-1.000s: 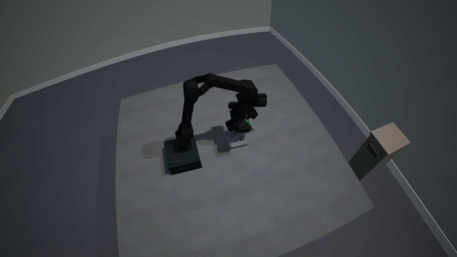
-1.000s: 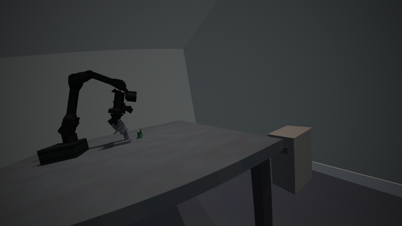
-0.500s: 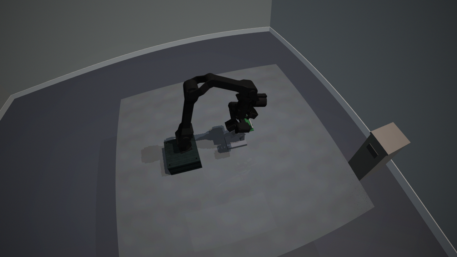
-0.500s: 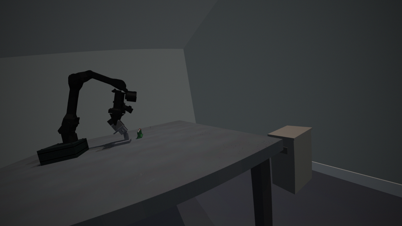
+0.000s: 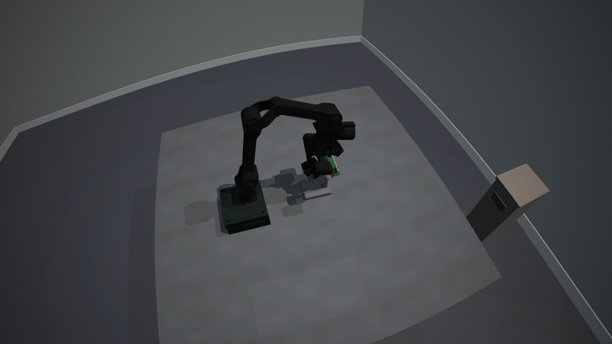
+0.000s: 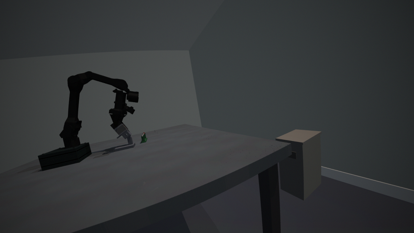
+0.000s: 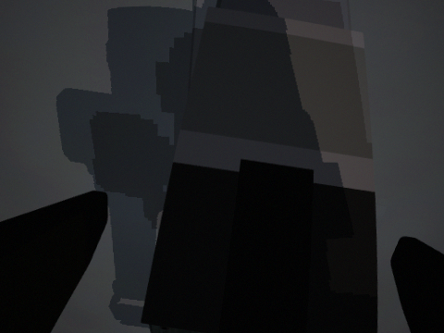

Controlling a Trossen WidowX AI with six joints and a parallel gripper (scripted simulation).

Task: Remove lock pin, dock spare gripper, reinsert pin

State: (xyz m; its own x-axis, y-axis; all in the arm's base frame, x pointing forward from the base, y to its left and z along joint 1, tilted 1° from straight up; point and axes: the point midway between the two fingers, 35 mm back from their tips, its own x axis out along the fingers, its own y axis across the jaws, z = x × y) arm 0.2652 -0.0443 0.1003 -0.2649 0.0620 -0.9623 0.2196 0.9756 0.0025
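My gripper tip is 20 mm short of the spare gripper and 20 mm above it. From my gripper tip the other things lie so: green pin rack 150 mm ahead, 120 mm below, 90 mm to the left; then grey mount 90 mm below, 30 mm ahead.
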